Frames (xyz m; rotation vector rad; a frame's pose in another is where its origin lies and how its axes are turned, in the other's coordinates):
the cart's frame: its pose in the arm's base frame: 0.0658 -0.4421 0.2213 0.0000 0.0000 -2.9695
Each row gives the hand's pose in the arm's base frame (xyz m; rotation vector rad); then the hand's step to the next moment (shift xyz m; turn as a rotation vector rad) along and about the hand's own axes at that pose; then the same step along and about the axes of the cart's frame.
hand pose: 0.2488 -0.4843 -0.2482 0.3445 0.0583 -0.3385
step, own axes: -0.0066 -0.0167 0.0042 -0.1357 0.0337 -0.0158
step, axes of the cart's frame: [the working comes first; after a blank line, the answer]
step, axes of the arm's base frame: -0.0118 -0.0141 -0.0007 -0.1165 0.0780 0.0113

0.0141 0.0119 -0.0007 0.1015 -0.0968 0.0113
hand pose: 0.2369 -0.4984 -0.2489 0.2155 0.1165 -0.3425
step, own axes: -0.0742 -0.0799 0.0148 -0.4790 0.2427 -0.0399
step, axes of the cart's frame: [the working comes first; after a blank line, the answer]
step, axes of the arm's base frame: -0.0958 -0.0531 0.0103 -0.3675 0.3856 0.0789

0.1035 0.0359 0.0103 0.2960 -0.4428 0.0789
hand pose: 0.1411 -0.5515 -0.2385 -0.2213 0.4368 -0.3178
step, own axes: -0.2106 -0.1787 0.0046 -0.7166 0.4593 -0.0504
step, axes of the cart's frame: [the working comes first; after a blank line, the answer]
step, axes of the arm's base frame: -0.2239 -0.0919 0.1331 -0.5213 0.6674 0.0996

0.2363 0.0522 0.1331 0.3993 -0.7468 0.0996
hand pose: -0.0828 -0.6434 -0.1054 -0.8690 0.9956 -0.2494
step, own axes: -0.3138 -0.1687 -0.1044 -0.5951 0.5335 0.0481
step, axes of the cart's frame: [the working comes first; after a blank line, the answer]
step, axes of the arm's base frame: -0.2249 0.0090 0.2953 -0.3886 0.7000 -0.0067

0.2200 -0.0474 0.2953 0.2630 -0.7562 -0.0067
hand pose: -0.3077 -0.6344 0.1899 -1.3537 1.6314 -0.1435
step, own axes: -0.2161 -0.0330 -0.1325 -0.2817 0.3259 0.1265
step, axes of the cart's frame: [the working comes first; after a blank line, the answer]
step, axes of the arm's base frame: -0.0927 0.1001 0.2162 -0.1600 0.4068 -0.1026

0.0742 -0.1145 0.2162 0.0879 -0.4281 -0.1026
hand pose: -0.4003 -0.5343 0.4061 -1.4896 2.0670 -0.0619
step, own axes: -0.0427 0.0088 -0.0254 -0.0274 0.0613 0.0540
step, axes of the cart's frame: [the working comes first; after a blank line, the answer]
step, axes of the arm's base frame: -0.0110 0.0335 0.0361 -0.0208 0.0628 -0.0552

0.0051 -0.0349 0.0361 0.0098 -0.0654 -0.0552
